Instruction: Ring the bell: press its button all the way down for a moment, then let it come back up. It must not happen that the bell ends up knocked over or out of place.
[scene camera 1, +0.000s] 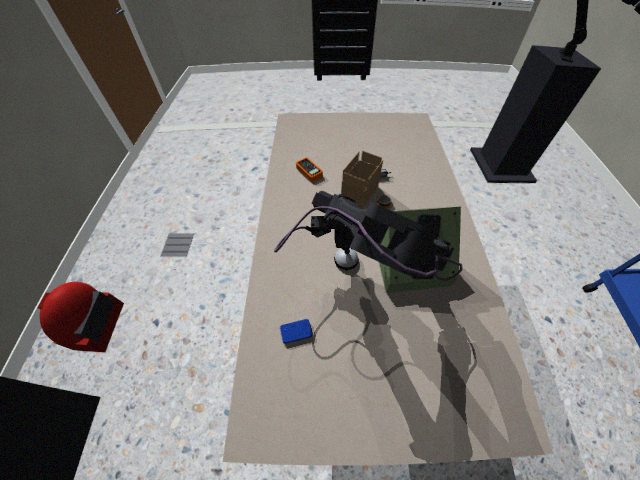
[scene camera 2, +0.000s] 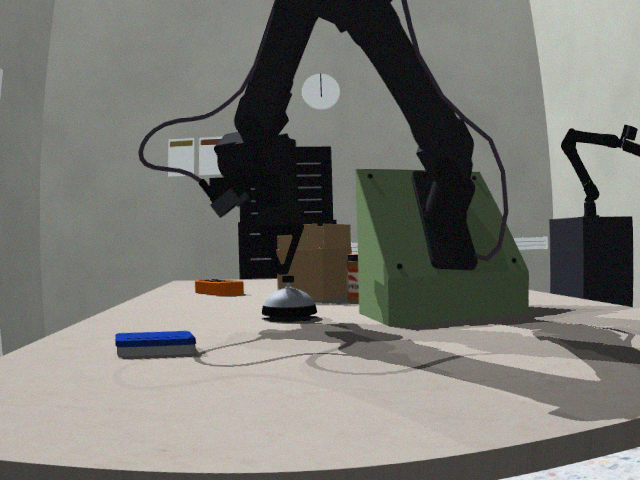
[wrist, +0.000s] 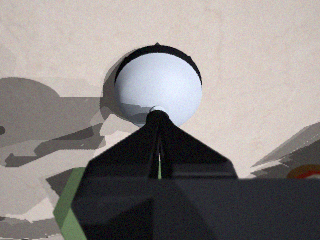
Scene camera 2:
gripper: 283, 274
bell: 286, 305
blue block: 172, 342
cardboard box: 319, 266
